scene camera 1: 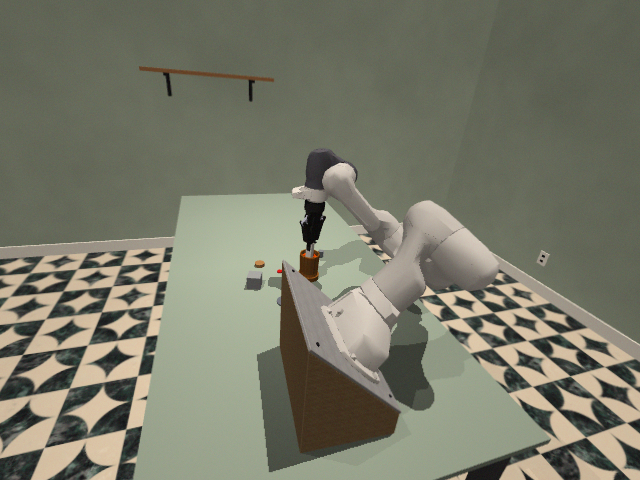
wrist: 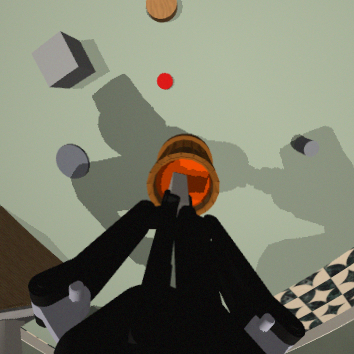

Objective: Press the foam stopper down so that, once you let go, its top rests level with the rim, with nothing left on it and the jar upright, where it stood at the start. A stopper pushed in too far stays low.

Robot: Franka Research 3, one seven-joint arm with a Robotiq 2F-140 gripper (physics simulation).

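The wooden jar (scene camera 1: 309, 268) (wrist: 186, 144) stands upright on the table, ringed like a small barrel. The bright orange foam stopper (wrist: 194, 166) is inside its mouth. In the wrist view a band of the jar's inner wall shows around it, so its top appears to sit below the rim while the fingers are on it. My gripper (scene camera 1: 310, 252) (wrist: 176, 183) is shut with nothing between its fingers. It points down, and its grey fingertips reach into the mouth onto the stopper, left of its middle in the wrist view. The fingers hide part of the stopper and the near rim.
A grey cube (scene camera 1: 253, 280) (wrist: 56, 61), a wooden disc (scene camera 1: 259, 263) (wrist: 161, 7), a red disc (scene camera 1: 279, 271) (wrist: 165, 81), a grey disc (wrist: 72, 160) and a small grey cylinder (scene camera 1: 321, 253) (wrist: 310, 148) lie around the jar. The wedge-shaped robot base (scene camera 1: 294, 361) stands nearer scene camera 1.
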